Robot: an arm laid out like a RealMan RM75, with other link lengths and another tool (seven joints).
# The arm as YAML. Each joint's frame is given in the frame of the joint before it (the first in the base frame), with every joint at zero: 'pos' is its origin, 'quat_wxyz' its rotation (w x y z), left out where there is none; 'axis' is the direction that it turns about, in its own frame. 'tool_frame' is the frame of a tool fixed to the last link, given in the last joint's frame.
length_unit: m
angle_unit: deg
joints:
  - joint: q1
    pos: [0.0, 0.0, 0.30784]
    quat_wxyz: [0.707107, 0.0, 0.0, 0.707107]
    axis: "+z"
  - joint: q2
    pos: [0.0, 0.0, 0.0]
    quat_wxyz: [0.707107, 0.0, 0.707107, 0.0]
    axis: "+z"
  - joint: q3
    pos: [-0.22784, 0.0, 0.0]
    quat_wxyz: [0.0, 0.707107, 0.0, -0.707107]
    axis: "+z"
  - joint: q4
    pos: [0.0, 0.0, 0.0]
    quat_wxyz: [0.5, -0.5, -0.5, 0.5]
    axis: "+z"
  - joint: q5
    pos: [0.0, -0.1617, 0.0]
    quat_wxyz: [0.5, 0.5, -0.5, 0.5]
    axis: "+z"
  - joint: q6
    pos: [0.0, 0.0, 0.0]
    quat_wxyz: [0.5, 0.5, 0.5, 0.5]
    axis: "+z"
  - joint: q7
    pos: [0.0, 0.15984, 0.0]
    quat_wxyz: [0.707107, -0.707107, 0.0, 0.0]
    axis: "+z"
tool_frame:
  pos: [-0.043, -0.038, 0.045]
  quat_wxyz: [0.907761, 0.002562, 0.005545, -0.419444]
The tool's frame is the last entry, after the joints.
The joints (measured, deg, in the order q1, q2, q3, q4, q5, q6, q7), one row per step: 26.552, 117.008, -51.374, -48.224, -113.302, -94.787, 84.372; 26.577, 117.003, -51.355, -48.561, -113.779, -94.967, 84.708; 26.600, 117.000, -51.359, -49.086, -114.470, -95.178, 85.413; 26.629, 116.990, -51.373, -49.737, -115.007, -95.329, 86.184; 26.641, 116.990, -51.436, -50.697, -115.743, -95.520, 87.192; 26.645, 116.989, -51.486, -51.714, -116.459, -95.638, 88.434; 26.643, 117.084, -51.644, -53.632, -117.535, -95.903, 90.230; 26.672, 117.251, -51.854, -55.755, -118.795, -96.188, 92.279; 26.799, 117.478, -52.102, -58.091, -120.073, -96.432, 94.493; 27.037, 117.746, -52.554, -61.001, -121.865, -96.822, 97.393; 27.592, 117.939, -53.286, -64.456, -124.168, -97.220, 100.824; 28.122, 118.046, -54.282, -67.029, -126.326, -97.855, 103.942; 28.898, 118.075, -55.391, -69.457, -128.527, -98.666, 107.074
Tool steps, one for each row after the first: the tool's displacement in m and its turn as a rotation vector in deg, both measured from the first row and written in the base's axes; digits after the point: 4 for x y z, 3 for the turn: 0.0008, -0.0006, 0.0005, -0.260, -0.418, -0.048; 0.0019, -0.0014, 0.0012, -0.661, -1.030, -0.321; 0.0025, -0.0014, 0.0022, -0.881, -1.582, -0.571; 0.0035, -0.0015, 0.0036, -1.136, -2.391, -0.848; 0.0043, -0.0012, 0.0051, -1.321, -3.189, -1.358; 0.0049, -0.0005, 0.0075, -1.472, -4.482, -1.763; 0.0053, 0.0001, 0.0098, -1.653, -5.935, -2.280; 0.0048, 0.0016, 0.0122, -1.669, -7.435, -2.760; 0.0044, 0.0030, 0.0151, -1.810, -9.511, -3.433; 0.0038, 0.0060, 0.0191, -1.759, -12.335, -4.024; 0.0036, 0.0064, 0.0218, -2.318, -14.918, -4.771; 0.0028, 0.0070, 0.0248, -2.910, -17.607, -5.392
